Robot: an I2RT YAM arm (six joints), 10 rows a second.
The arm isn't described. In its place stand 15 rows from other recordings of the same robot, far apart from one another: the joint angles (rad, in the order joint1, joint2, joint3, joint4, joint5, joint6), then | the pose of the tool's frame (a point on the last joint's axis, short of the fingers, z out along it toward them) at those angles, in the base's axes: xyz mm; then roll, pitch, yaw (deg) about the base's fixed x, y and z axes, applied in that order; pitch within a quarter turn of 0, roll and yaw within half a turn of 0.
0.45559, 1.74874, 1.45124, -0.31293, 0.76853, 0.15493 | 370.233 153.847 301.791 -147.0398 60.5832 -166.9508
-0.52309, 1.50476, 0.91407, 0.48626, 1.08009, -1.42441 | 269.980 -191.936 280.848 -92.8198 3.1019 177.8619
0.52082, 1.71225, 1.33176, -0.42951, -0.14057, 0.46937 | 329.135 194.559 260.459 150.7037 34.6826 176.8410
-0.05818, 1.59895, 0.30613, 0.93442, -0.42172, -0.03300 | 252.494 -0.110 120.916 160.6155 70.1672 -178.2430
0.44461, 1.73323, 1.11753, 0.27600, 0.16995, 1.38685 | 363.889 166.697 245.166 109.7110 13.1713 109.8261
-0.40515, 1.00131, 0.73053, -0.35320, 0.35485, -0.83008 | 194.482 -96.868 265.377 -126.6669 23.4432 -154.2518
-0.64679, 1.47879, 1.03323, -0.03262, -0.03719, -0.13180 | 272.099 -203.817 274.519 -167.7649 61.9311 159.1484
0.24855, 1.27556, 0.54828, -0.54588, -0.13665, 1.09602 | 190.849 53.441 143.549 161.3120 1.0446 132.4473
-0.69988, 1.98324, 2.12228, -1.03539, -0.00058, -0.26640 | 327.846 -276.047 363.136 -168.1445 37.0532 159.1606
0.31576, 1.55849, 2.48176, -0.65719, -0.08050, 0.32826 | 210.434 71.759 637.869 47.9945 66.9421 73.2253
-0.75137, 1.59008, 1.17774, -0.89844, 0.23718, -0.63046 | 214.629 -211.944 229.286 -160.3732 4.2330 172.0199
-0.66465, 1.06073, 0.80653, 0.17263, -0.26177, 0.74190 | 203.525 -147.774 331.528 96.5167 46.0947 71.6694
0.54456, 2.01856, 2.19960, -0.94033, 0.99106, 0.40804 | 385.207 198.480 390.241 -147.4375 63.4199 -177.8645
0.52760, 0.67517, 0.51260, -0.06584, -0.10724, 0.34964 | 146.653 89.865 273.294 122.2772 65.0659 156.3379
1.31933, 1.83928, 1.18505, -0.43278, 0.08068, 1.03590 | 95.311 359.470 169.641 157.5936 17.3664 -168.3669
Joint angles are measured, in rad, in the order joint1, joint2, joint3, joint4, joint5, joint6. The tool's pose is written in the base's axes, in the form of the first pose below.
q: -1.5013 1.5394 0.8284 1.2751 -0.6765 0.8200
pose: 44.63 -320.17 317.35 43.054 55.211 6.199
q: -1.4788 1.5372 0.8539 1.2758 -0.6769 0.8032
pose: 51.92 -320.00 326.02 39.121 55.868 3.854
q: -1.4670 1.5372 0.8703 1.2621 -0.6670 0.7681
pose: 55.60 -321.15 330.12 36.489 56.776 0.989
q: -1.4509 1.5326 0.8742 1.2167 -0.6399 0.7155
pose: 60.26 -322.51 329.19 36.778 57.958 -0.452
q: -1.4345 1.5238 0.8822 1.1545 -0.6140 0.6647
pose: 65.11 -323.77 329.24 38.139 59.340 -0.829
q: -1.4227 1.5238 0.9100 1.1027 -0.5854 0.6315
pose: 68.73 -327.40 333.83 38.533 59.972 -2.004
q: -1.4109 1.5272 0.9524 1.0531 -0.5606 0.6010
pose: 72.69 -331.86 342.35 37.597 60.528 -4.081
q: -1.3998 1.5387 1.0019 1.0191 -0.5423 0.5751
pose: 76.87 -337.16 352.10 35.273 60.882 -6.986
